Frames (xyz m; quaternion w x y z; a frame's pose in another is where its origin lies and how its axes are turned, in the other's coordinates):
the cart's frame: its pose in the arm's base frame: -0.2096 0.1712 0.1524 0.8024 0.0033 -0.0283 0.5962
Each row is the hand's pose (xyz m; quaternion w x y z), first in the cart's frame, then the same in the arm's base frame.
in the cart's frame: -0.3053 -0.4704 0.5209 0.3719 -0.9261 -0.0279 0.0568
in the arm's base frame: 0.1311 -0.2772 0.6708 0.2668 -0.7268 -0.5852 0.2410
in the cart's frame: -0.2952 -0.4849 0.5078 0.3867 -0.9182 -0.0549 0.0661
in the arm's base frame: 0.1484 -0.2712 0.6586 0.2723 -0.7046 -0.6026 0.2574
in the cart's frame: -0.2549 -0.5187 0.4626 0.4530 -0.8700 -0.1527 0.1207
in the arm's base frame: 0.1942 -0.2406 0.6164 0.2901 -0.6089 -0.6544 0.3418
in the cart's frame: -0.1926 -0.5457 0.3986 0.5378 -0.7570 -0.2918 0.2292
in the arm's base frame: 0.2406 -0.1864 0.5564 0.2891 -0.4381 -0.7014 0.4821
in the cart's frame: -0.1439 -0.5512 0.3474 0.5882 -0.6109 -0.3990 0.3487
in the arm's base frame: 0.2620 -0.1394 0.5078 0.2548 -0.2602 -0.7021 0.6119
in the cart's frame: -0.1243 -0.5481 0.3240 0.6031 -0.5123 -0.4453 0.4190
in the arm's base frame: 0.2657 -0.1188 0.4853 0.2232 -0.1554 -0.6811 0.6798
